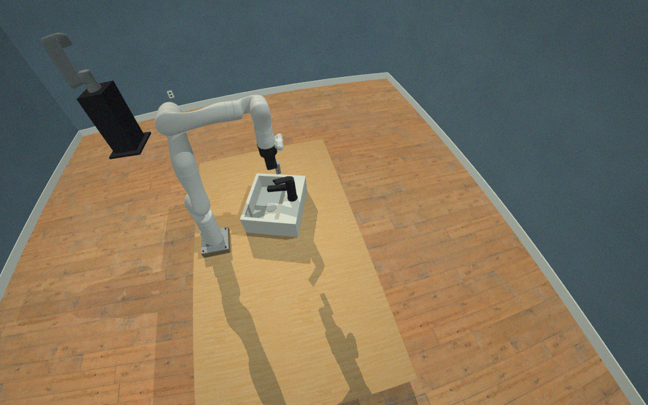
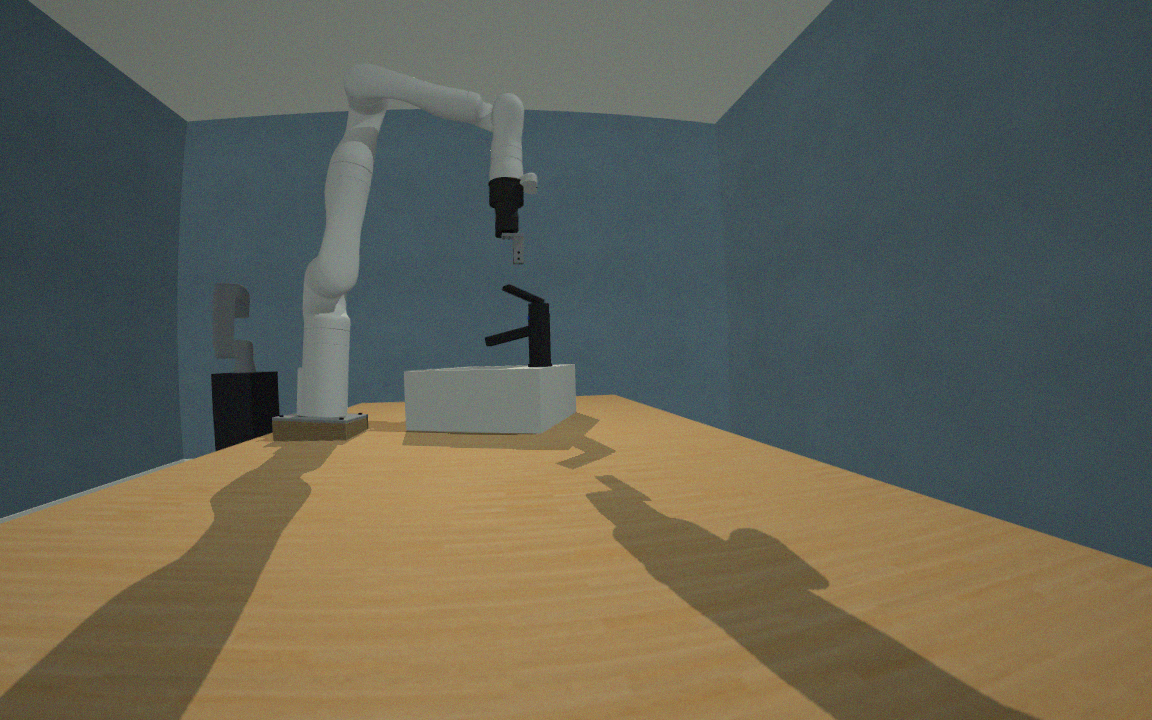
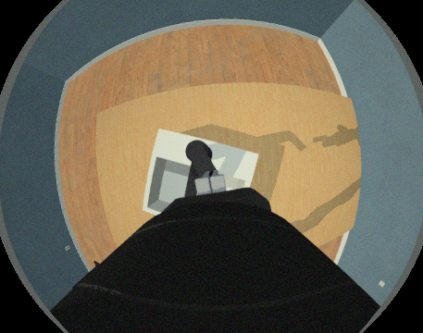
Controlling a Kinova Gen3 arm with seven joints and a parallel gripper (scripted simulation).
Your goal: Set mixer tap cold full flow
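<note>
The lever lies 8 cm below my hand, 2 cm to the left of it and 1 cm ahead of it. Round my hand: white basin: 33 cm below, 8 cm behind, 6 cm to the left.
</note>
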